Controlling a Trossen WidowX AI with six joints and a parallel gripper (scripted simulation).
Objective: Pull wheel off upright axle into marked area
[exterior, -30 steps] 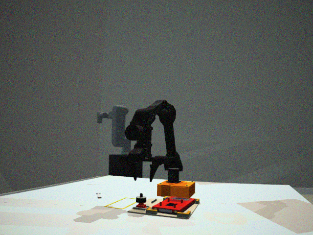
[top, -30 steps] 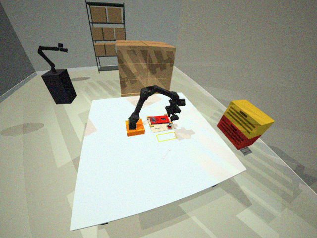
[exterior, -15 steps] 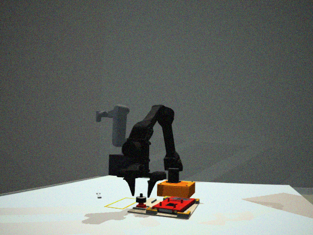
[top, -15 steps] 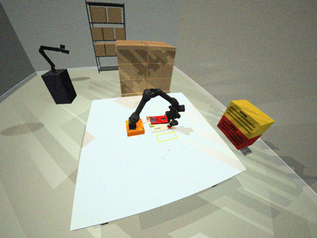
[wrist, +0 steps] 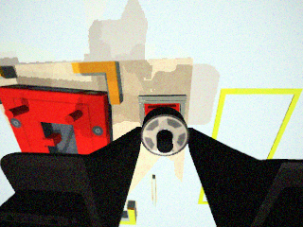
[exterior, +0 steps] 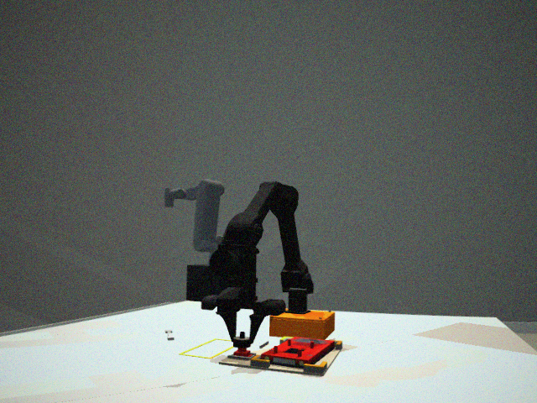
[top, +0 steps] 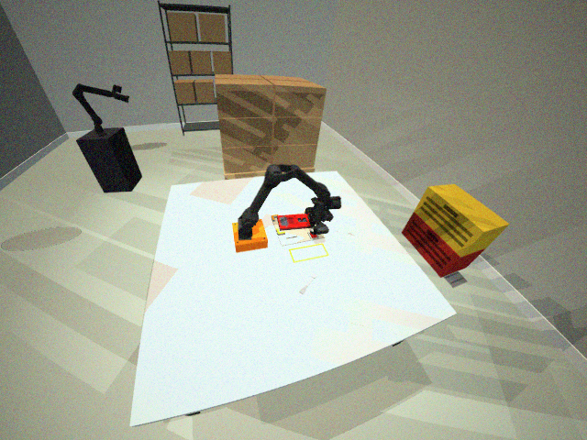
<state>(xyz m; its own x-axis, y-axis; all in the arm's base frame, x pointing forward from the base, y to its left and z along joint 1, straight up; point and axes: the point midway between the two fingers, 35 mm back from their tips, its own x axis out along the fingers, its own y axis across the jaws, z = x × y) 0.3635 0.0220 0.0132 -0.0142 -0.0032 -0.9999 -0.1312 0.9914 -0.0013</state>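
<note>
My gripper tip is now right at the wheel.
</note>
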